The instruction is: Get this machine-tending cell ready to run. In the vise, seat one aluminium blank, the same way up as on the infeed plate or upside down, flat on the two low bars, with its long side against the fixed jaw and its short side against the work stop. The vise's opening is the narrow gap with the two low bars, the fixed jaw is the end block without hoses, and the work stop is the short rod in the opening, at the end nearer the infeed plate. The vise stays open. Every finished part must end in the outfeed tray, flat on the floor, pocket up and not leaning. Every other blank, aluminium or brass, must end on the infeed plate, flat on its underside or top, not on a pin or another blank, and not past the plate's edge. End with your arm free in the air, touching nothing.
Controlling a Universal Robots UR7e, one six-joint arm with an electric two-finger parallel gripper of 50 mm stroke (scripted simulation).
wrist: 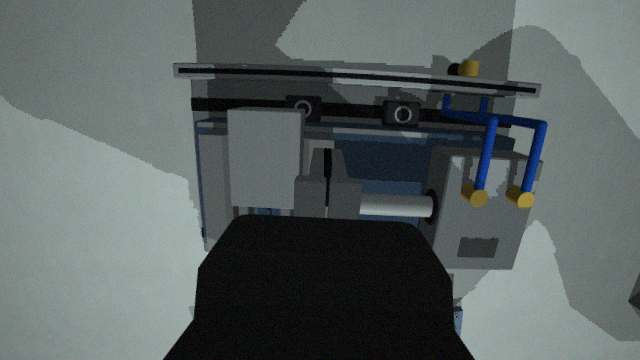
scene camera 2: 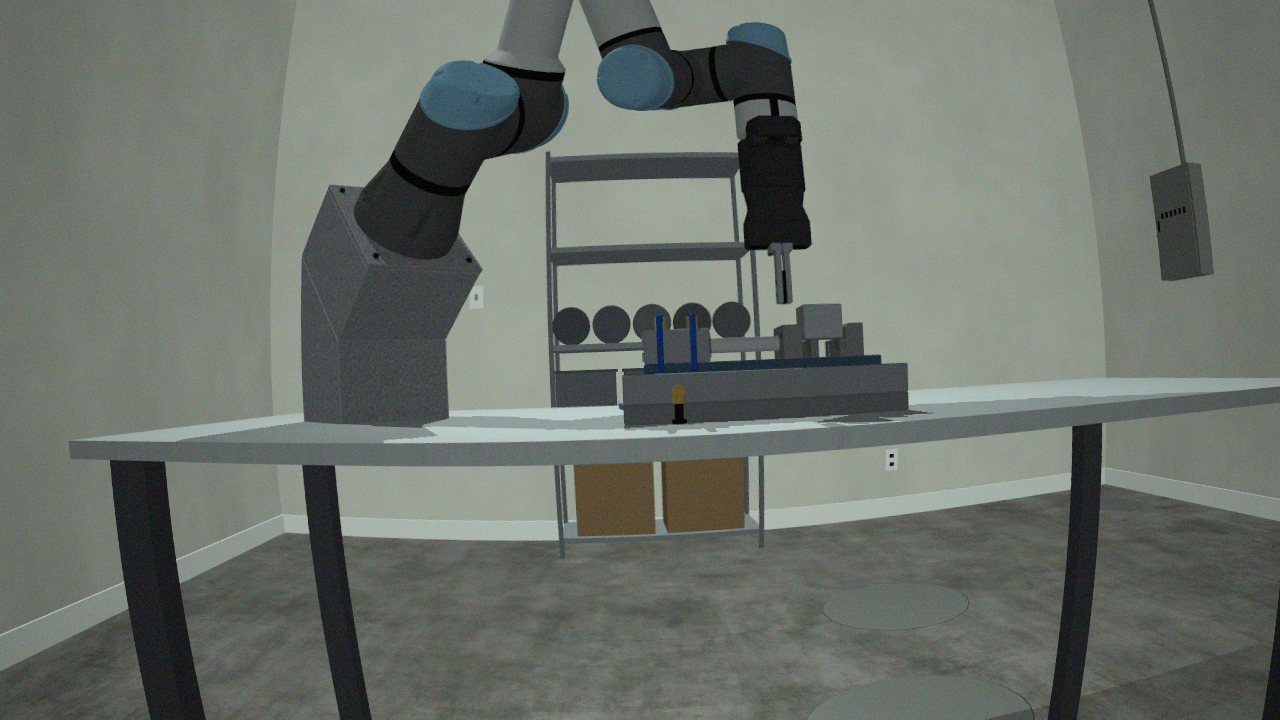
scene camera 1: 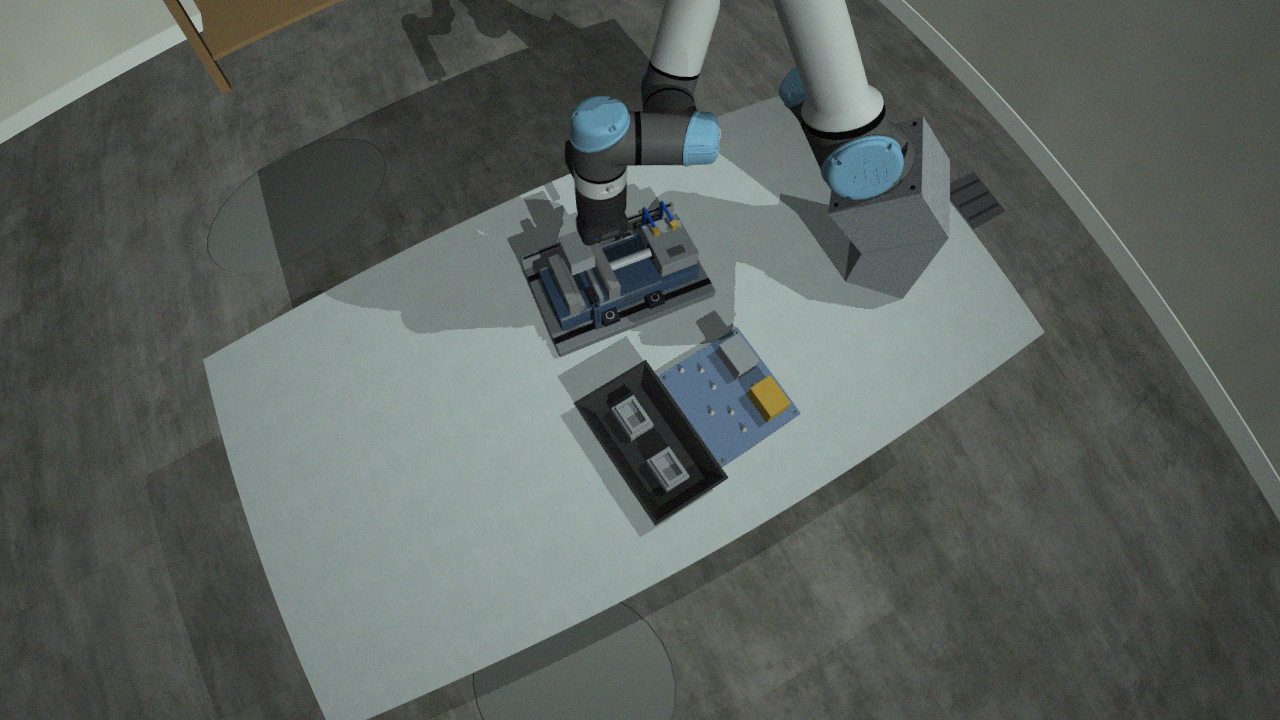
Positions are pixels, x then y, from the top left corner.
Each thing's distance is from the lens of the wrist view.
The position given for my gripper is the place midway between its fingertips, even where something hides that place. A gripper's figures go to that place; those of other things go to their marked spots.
my gripper (wrist: 326, 166): 17 cm
aluminium blank (wrist: 265, 144): 17 cm
vise (wrist: 398, 165): 23 cm
hose block (wrist: 451, 168): 21 cm
piston rod (wrist: 371, 203): 21 cm
The marked spots on the hose block and the aluminium blank are 12 cm apart.
